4 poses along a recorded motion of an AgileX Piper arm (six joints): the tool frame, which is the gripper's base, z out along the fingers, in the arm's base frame.
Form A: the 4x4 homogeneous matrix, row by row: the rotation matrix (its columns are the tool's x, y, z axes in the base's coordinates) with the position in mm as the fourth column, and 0 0 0 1 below. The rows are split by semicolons.
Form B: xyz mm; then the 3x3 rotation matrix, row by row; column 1 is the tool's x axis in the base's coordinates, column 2 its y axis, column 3 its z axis. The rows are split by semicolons. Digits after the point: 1 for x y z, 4 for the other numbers.
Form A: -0.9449 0.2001 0.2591 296.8; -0.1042 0.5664 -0.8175 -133.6; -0.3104 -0.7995 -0.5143 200.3; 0 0 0 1
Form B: 296.8 -133.6 200.3; -0.9449 0.2001 0.2591; -0.1042 0.5664 -0.8175; -0.3104 -0.7995 -0.5143
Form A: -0.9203 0.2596 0.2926 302.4; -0.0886 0.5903 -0.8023 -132.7; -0.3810 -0.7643 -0.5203 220.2; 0 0 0 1
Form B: 302.4 -132.7 220.2; -0.9203 0.2596 0.2926; -0.0886 0.5903 -0.8023; -0.3810 -0.7643 -0.5203
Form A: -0.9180 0.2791 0.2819 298.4; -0.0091 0.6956 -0.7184 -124.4; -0.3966 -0.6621 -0.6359 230.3; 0 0 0 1
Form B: 298.4 -124.4 230.3; -0.9180 0.2791 0.2819; -0.0091 0.6956 -0.7184; -0.3966 -0.6621 -0.6359
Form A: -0.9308 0.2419 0.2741 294.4; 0.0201 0.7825 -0.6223 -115.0; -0.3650 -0.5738 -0.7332 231.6; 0 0 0 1
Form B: 294.4 -115.0 231.6; -0.9308 0.2419 0.2741; 0.0201 0.7825 -0.6223; -0.3650 -0.5738 -0.7332
